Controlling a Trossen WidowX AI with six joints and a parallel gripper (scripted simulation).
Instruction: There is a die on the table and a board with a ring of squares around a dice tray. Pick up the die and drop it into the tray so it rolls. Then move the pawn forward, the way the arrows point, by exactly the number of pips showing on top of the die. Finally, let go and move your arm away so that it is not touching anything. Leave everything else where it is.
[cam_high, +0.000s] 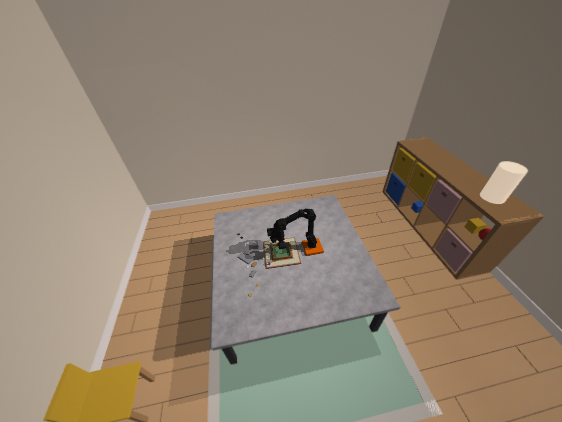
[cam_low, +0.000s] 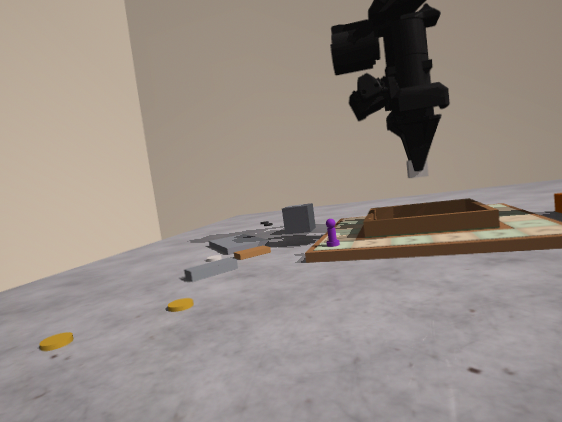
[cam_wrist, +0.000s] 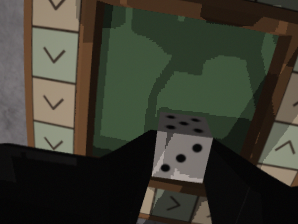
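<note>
The purple pawn is 110 mm ahead of my gripper tip, 120 mm to the left of it and 60 mm below it. From my gripper tip the other things lie so: white die (right at my gripper tip); flat grey slab (300 mm ahead, 20 mm to the left, 80 mm below); grey cube (220 mm ahead, 100 mm to the right, 60 mm below).
</note>
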